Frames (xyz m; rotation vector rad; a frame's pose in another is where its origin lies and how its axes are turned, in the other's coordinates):
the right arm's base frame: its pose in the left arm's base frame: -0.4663 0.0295 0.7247 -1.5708 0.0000 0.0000
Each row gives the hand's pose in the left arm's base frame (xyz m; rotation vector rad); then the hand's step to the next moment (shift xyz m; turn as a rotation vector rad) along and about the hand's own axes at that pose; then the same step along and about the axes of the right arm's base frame.
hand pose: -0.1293 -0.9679 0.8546 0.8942 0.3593 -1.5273
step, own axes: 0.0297 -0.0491 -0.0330 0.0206 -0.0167 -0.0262
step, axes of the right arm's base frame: -0.0336 0.0560 0.0110 -0.0059 0.0362 0.0067
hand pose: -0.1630 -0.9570 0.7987 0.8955 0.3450 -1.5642
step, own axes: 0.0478 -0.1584 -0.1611 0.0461 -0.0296 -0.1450
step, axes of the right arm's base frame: -0.0915 0.1819 0.1090 0.0238 0.1355 0.0714
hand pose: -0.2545 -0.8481 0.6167 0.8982 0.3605 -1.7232
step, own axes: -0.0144 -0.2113 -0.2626 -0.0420 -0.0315 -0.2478
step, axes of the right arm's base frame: -0.0911 0.2058 0.2513 0.0710 0.1408 0.1982
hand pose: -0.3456 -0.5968 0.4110 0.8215 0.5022 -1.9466
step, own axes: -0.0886 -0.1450 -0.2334 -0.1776 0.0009 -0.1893
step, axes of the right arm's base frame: -0.0174 0.0958 0.2718 0.1258 0.0029 0.2270
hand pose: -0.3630 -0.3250 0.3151 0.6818 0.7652 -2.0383
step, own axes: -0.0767 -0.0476 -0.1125 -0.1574 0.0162 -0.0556
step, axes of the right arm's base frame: 0.0196 0.0089 0.1426 0.1035 -0.0680 0.1131
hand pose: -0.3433 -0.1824 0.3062 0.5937 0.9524 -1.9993
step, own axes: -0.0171 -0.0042 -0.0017 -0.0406 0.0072 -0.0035
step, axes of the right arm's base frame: 0.0060 -0.0124 0.0111 0.0285 -0.0228 0.0194
